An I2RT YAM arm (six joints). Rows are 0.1 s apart.
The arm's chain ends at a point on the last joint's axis. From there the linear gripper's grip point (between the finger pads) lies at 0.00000 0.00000 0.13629 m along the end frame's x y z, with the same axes.
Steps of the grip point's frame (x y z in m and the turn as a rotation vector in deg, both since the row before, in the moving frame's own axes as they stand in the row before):
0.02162, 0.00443, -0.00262, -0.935, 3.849, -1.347
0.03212, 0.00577, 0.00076, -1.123, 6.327, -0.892
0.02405, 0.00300, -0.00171, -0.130, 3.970, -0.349
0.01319, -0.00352, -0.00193, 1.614, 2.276, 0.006
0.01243, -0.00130, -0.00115, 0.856, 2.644, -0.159
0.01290, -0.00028, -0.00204, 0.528, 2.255, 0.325
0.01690, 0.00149, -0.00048, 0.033, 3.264, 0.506
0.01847, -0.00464, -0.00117, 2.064, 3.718, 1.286
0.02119, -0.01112, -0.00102, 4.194, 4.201, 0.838
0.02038, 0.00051, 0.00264, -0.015, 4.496, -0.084
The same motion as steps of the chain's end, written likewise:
0.01245, 0.00232, -0.00229, -0.935, 3.849, -1.347
0.01708, 0.00322, 0.00162, -1.123, 6.327, -0.892
0.01461, 0.00272, -0.00138, -0.130, 3.970, -0.349
0.00778, 0.00032, -0.00177, 1.614, 2.276, 0.006
0.00615, 0.00074, -0.00099, 0.856, 2.644, -0.159
0.00753, 0.00096, -0.00193, 0.528, 2.255, 0.325
0.00914, 0.00153, -0.00026, 0.033, 3.264, 0.506
0.00958, 0.00017, -0.00079, 2.064, 3.718, 1.286
0.01114, -0.00123, -0.00029, 4.194, 4.201, 0.838
0.00970, 0.00048, 0.00306, -0.015, 4.496, -0.084

